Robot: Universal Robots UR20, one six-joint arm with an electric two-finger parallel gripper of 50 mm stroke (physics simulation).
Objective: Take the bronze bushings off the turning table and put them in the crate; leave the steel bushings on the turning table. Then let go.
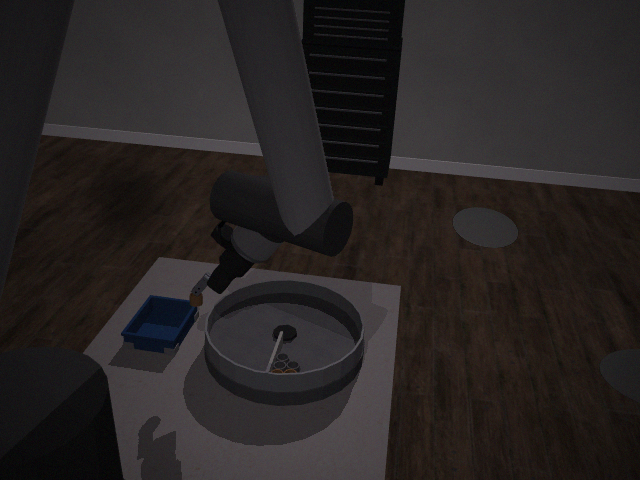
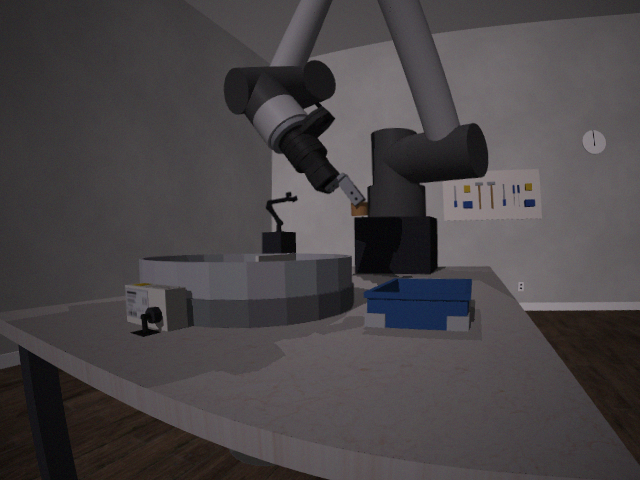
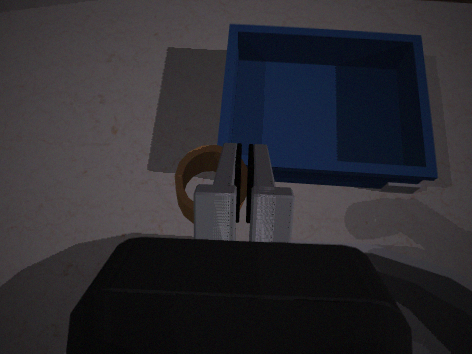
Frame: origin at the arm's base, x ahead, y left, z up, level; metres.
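Where they show: gripper, fingertip midpoint: [image 1: 195,292] [image 2: 360,202] [image 3: 244,167]; arm's base, link origin: [image 2: 396,218].
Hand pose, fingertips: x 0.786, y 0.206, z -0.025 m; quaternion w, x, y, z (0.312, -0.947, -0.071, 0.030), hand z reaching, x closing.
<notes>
Each offset is from my fingertips to the centre of the thing. "spot": to the spot under its first point.
My gripper [image 1: 196,292] [image 2: 359,201] [image 3: 244,167] is shut on the wall of a bronze bushing {dz -0.010, dx -0.014, dy -0.009 m} [image 1: 195,299] [image 2: 358,209] [image 3: 181,187]. It holds the bushing in the air, above and just outside the corner of the blue crate {dz -0.168, dx +0.050, dy +0.138 m} [image 1: 149,341] [image 2: 418,310] [image 3: 327,31] on the turning table's side. No bushing shows inside the crate. On the turning table [image 1: 284,382] [image 2: 242,279], two bronze bushings {dz -0.127, dx -0.095, dy -0.257 m} [image 1: 277,371] {dz -0.127, dx -0.083, dy -0.287 m} [image 1: 291,370] stand by the near wall, partly hidden by its rim. Three steel bushings {dz -0.127, dx -0.031, dy -0.249 m} [image 1: 282,357] {dz -0.127, dx -0.063, dy -0.253 m} [image 1: 279,365] {dz -0.127, dx -0.051, dy -0.283 m} [image 1: 293,365] stand close behind them.
A pale bar {spot: dz -0.101, dx -0.034, dy -0.230 m} [image 1: 275,351] runs from the turning table's hub {dz -0.136, dx +0.089, dy -0.212 m} [image 1: 284,333] toward the near wall, beside the bushings. The turning table's raised wall stands between its bushings and the crate. A white carton {spot: dz -0.161, dx +0.316, dy -0.131 m} [image 2: 175,307] and a small black device {spot: dz -0.168, dx +0.349, dy -0.139 m} [image 2: 153,314] stand beside the turning table.
</notes>
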